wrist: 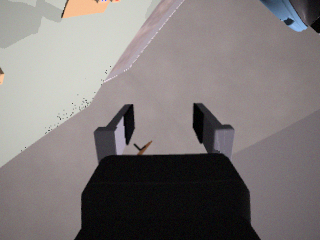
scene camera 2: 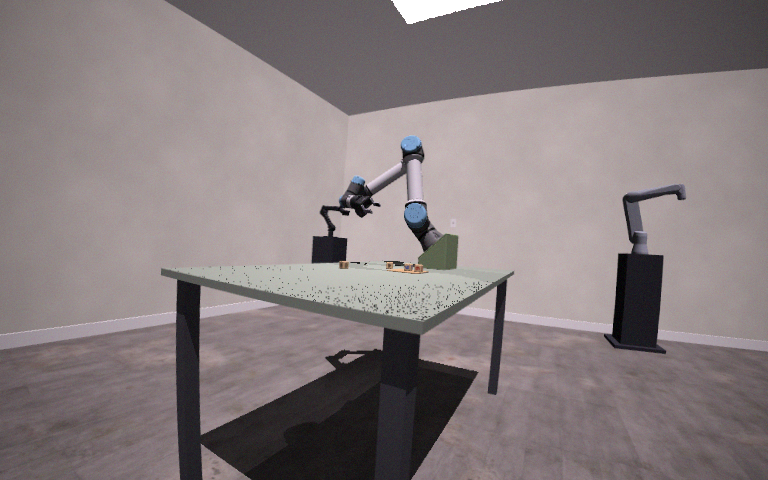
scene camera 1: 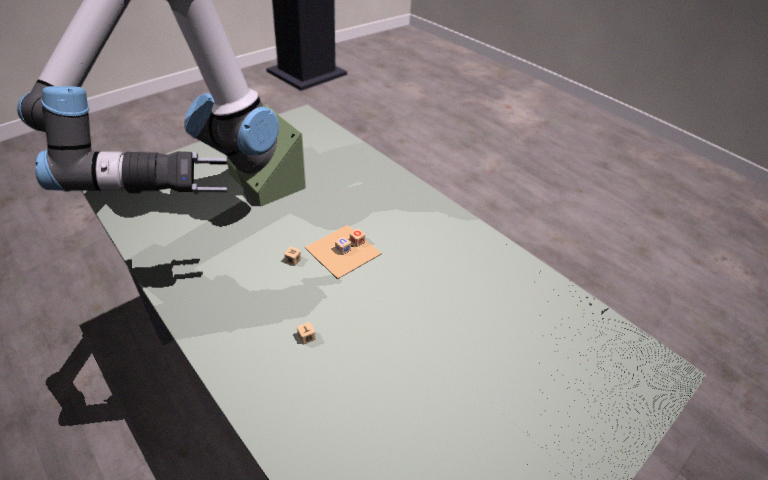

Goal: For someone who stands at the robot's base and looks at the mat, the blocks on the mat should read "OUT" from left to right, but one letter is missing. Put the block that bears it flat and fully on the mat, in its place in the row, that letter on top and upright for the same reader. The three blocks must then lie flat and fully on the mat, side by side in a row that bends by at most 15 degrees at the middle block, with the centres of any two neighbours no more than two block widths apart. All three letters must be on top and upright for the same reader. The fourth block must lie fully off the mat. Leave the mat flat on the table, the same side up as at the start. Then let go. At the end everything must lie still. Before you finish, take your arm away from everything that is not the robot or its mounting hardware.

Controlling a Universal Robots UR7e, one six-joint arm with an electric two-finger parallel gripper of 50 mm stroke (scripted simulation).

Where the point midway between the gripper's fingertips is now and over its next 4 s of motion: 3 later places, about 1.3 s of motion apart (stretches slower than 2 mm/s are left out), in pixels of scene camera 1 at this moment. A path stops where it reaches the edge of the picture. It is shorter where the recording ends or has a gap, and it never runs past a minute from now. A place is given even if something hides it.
My gripper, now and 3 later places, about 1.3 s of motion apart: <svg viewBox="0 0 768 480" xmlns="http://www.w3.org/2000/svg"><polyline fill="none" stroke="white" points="226,175 271,194 343,211 345,215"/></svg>
